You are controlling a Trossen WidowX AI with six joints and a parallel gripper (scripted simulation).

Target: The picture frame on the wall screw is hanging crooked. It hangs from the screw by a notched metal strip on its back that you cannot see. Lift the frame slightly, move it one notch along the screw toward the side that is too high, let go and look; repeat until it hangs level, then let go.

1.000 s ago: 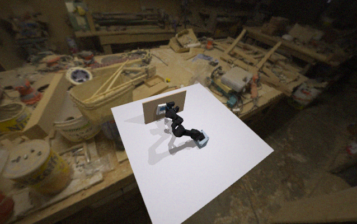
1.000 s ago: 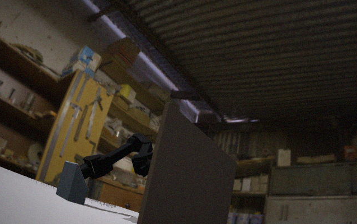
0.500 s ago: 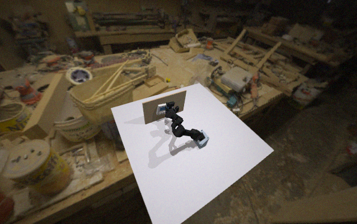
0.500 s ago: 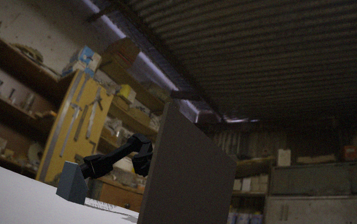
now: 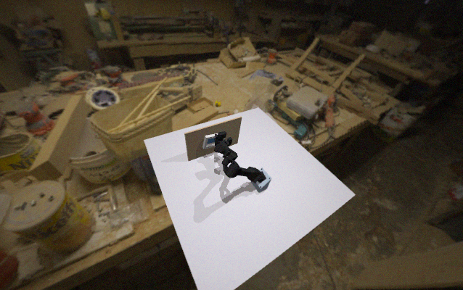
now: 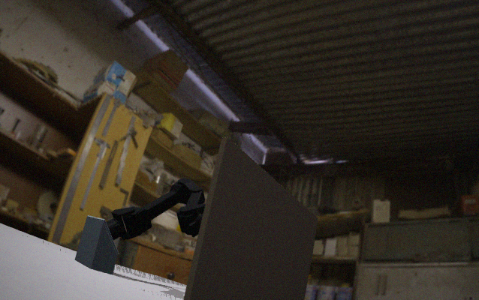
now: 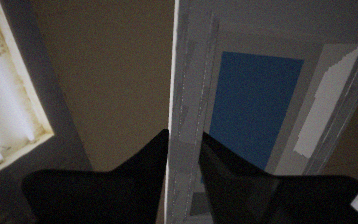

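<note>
The picture frame is 5 cm below my gripper tip and 1 cm to the left of it. Also, from my gripper tip: board: 6 cm below, 2 cm ahead, 1 cm to the right.
</note>
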